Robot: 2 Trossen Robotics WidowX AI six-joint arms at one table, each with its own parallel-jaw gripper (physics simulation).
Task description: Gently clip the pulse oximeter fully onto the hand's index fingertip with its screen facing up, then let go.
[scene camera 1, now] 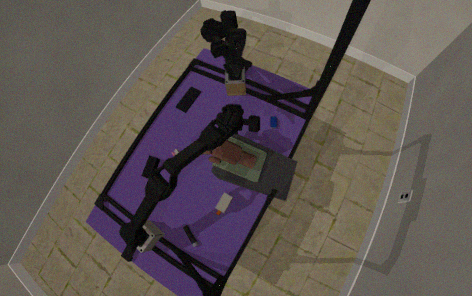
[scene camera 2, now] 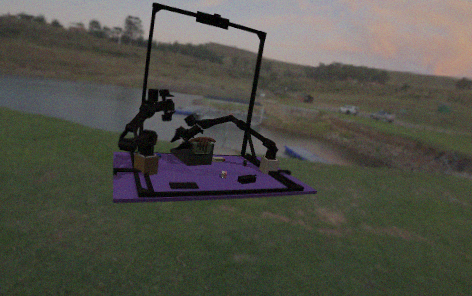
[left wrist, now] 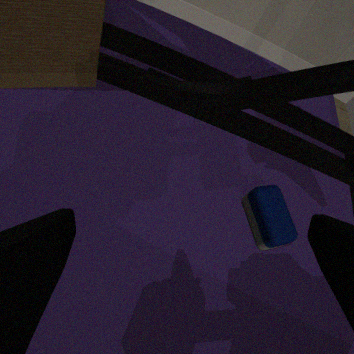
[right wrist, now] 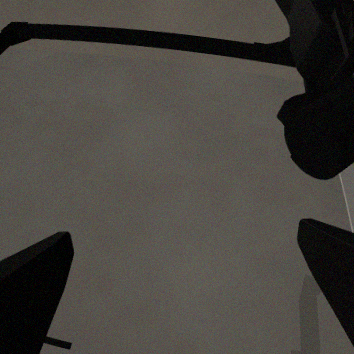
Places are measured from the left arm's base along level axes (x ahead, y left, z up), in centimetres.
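Pixels of known places: left gripper, fingertip midpoint: [scene camera 1: 246, 115] [scene camera 2: 173, 145] [left wrist: 194, 223]; right gripper, fingertip midpoint: [scene camera 1: 238, 67] [scene camera 2: 174, 103] [right wrist: 186, 236]; left arm's base at its link origin: [scene camera 1: 140, 236] [scene camera 2: 270, 158]; right arm's base at its link origin: [scene camera 2: 146, 154].
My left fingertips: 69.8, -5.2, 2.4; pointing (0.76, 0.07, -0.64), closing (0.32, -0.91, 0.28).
Observation:
For each thing: its top centre in the pictures, then the offset to it from my left fingertips, as dx, dy, dz. "pt": a spot on its surface instead.
- blue block with a pale underside, top centre: [left wrist: 278, 210] [scene camera 1: 273, 121] +9.3, -9.6, -9.6
- green pad at a spot on its surface: [scene camera 1: 256, 172] pt -17.8, -17.9, -2.5
- white box at its top centre: [scene camera 1: 222, 204] -36.9, -13.5, -10.1
- dark stick at its top centre: [scene camera 1: 189, 236] -57.1, -10.2, -10.1
- small pale-and-pink item at its top centre: [scene camera 1: 176, 154] [scene camera 2: 224, 172] -31.8, +19.2, -9.7
- black box at its top centre: [scene camera 1: 149, 166] [scene camera 2: 247, 176] -44.9, +26.3, -9.3
- flat black pad at its top centre: [scene camera 2: 183, 184] [scene camera 1: 188, 98] -4.2, +36.4, -12.1
A blue block with a pale underside [scene camera 1: 273, 121] [left wrist: 272, 217] lies on the purple mat; it may be the pulse oximeter, but no screen can be made out. The brown hand [scene camera 1: 235, 152] [scene camera 2: 204, 140] rests on a green pad [scene camera 1: 256, 172] atop a dark block. Its index fingertip is too small to tell, and no device shows clipped on it. My left gripper [scene camera 1: 231, 114] [scene camera 2: 175, 141] [left wrist: 194, 223] is open and empty, above the mat near the hand; the blue block shows toward its right-hand finger in the left wrist view. My right gripper [scene camera 2: 169, 105] [right wrist: 186, 236] is open and empty, raised high, away from the hand.
A white box [scene camera 1: 224, 202], a dark stick [scene camera 1: 190, 235], a small pale-and-pink item [scene camera 1: 175, 152] [scene camera 2: 223, 174], a black box [scene camera 1: 150, 167] [scene camera 2: 247, 179] and a flat black pad [scene camera 1: 188, 99] [scene camera 2: 184, 185] lie on the purple mat. Black rails [scene camera 1: 145, 132] edge the mat.

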